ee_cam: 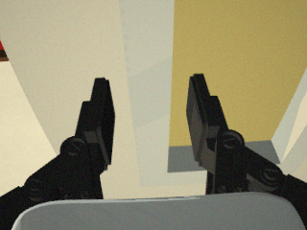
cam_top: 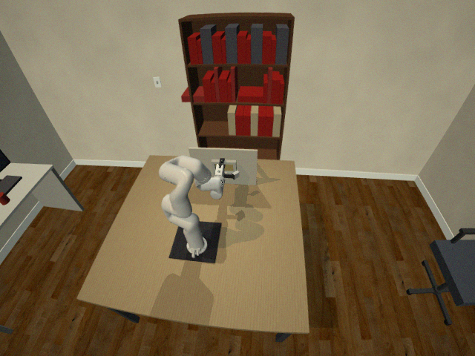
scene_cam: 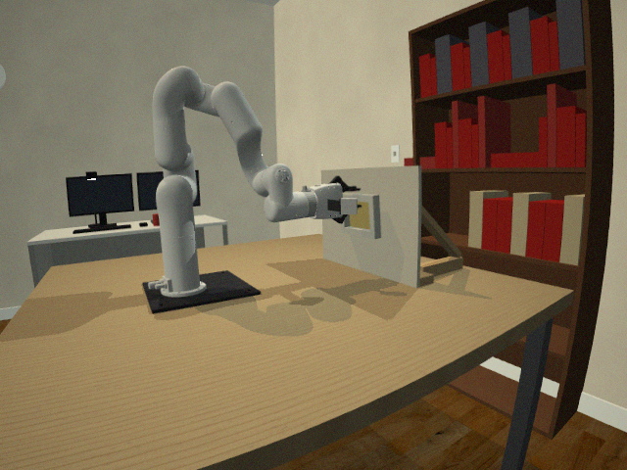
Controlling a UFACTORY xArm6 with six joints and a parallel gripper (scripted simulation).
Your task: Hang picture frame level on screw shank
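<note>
The picture frame is 50 mm below my hand, 20 mm ahead of it and 10 mm to the right of it. From my hand the other things lie so: grey wall board 70 mm below, 40 mm ahead, 10 mm to the right.
</note>
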